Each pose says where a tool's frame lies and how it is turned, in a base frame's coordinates. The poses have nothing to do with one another.
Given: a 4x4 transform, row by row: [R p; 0 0 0 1], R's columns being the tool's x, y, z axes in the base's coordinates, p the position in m. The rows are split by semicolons.
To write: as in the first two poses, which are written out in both.
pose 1, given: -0.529 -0.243 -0.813 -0.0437; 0.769 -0.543 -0.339 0.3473; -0.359 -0.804 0.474 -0.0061; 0 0 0 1
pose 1, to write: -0.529 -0.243 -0.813 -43.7; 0.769 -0.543 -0.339 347.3; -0.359 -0.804 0.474 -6.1; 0 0 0 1
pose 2, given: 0.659 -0.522 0.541 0.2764; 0.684 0.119 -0.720 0.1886; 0.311 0.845 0.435 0.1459; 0 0 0 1
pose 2, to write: 0.659 -0.522 0.541 276.4; 0.684 0.119 -0.720 188.6; 0.311 0.845 0.435 145.9; 0 0 0 1
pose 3, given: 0.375 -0.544 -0.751 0.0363; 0.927 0.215 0.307 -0.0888; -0.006 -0.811 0.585 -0.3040; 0 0 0 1
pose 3, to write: 0.375 -0.544 -0.751 36.3; 0.927 0.215 0.307 -88.8; -0.006 -0.811 0.585 -304.0; 0 0 0 1
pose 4, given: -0.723 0.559 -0.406 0.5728; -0.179 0.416 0.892 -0.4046; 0.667 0.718 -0.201 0.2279; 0 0 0 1
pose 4, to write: -0.723 0.559 -0.406 572.8; -0.179 0.416 0.892 -404.6; 0.667 0.718 -0.201 227.9; 0 0 0 1
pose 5, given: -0.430 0.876 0.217 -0.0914; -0.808 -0.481 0.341 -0.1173; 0.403 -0.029 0.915 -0.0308; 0 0 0 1
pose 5, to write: -0.430 0.876 0.217 -91.4; -0.808 -0.481 0.341 -117.3; 0.403 -0.029 0.915 -30.8; 0 0 0 1
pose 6, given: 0.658 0.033 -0.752 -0.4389; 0.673 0.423 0.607 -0.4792; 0.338 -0.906 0.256 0.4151; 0 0 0 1
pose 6, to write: 0.658 0.033 -0.752 -438.9; 0.673 0.423 0.607 -479.2; 0.338 -0.906 0.256 415.1; 0 0 0 1
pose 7, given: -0.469 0.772 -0.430 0.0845; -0.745 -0.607 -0.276 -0.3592; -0.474 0.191 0.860 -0.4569; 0 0 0 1
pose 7, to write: -0.469 0.772 -0.430 84.5; -0.745 -0.607 -0.276 -359.2; -0.474 0.191 0.860 -456.9; 0 0 0 1
